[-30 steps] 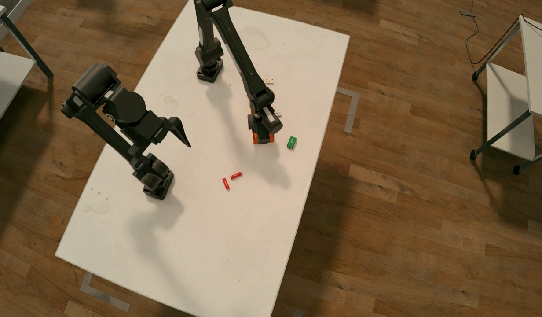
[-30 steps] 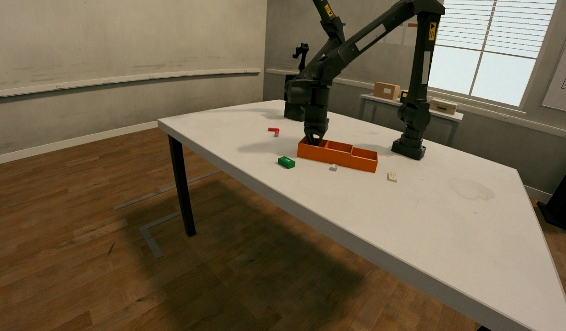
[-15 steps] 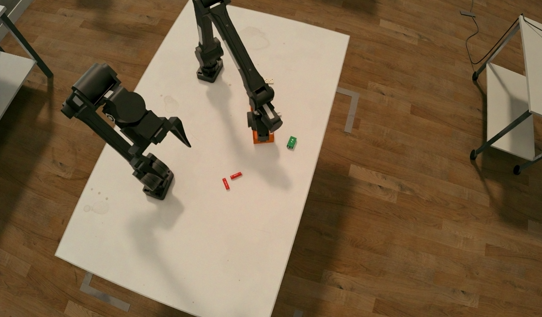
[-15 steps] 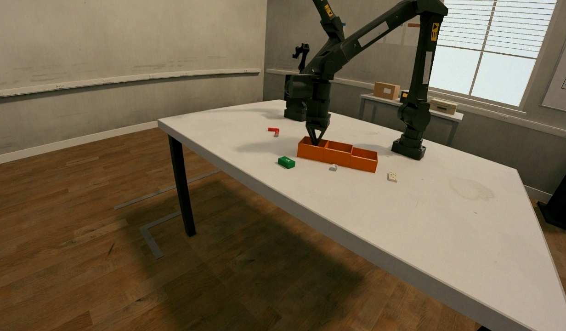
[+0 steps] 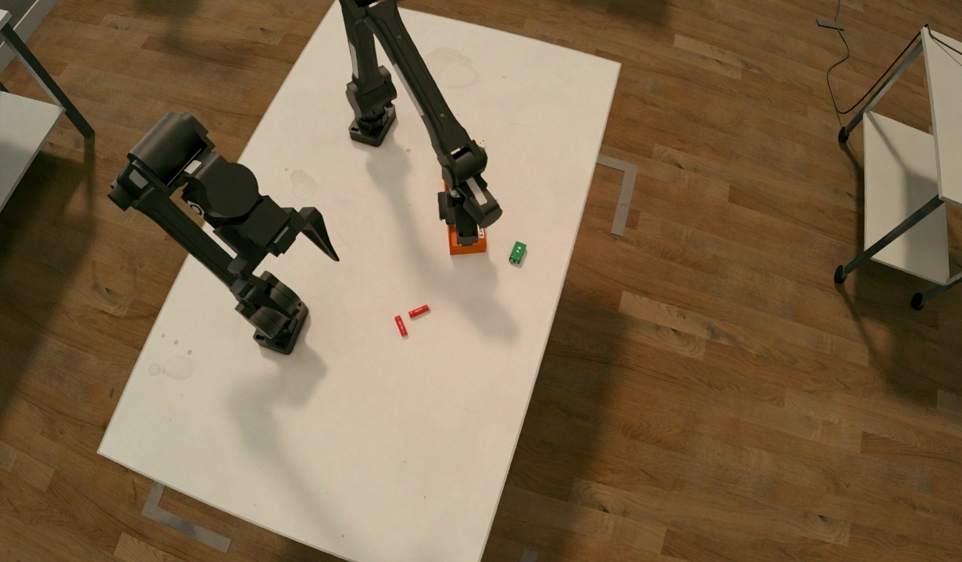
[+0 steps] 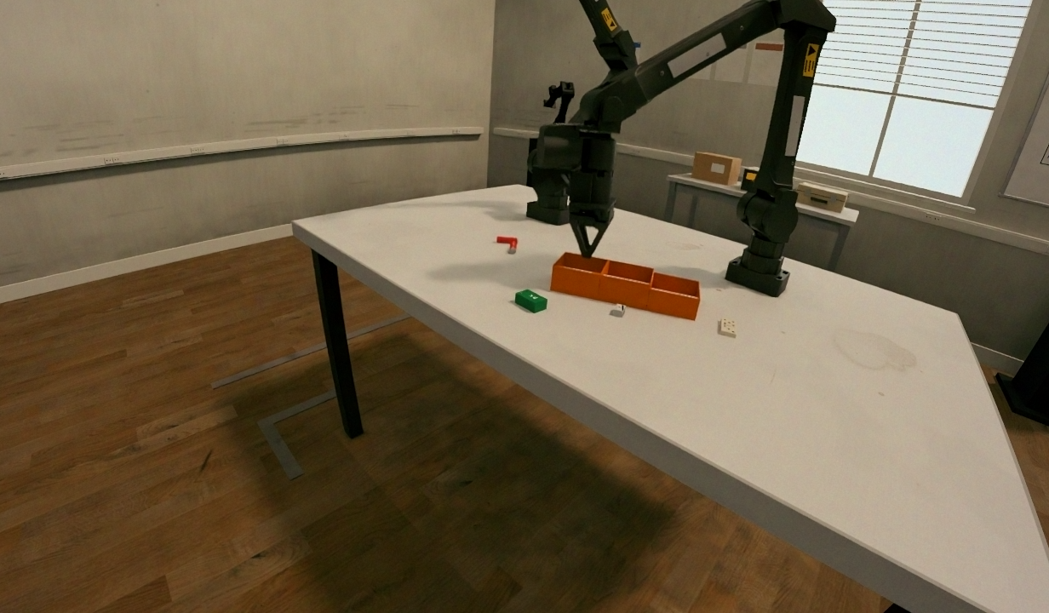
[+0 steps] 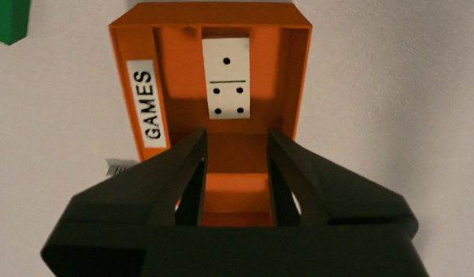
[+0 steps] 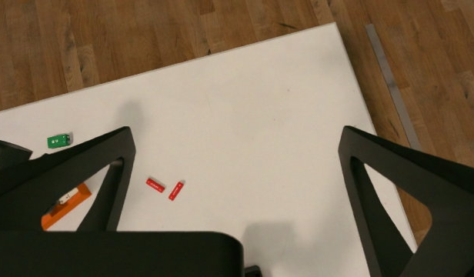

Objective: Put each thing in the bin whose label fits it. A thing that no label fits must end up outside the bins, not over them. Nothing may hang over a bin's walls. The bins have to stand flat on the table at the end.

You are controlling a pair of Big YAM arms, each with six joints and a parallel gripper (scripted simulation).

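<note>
The orange three-compartment bin is 20 mm behind my left hand, 80 mm to the left of it and 50 mm below it. Round my left hand: white sharpener-like block 50 mm ahead, 110 mm to the left, 60 mm below.
</note>
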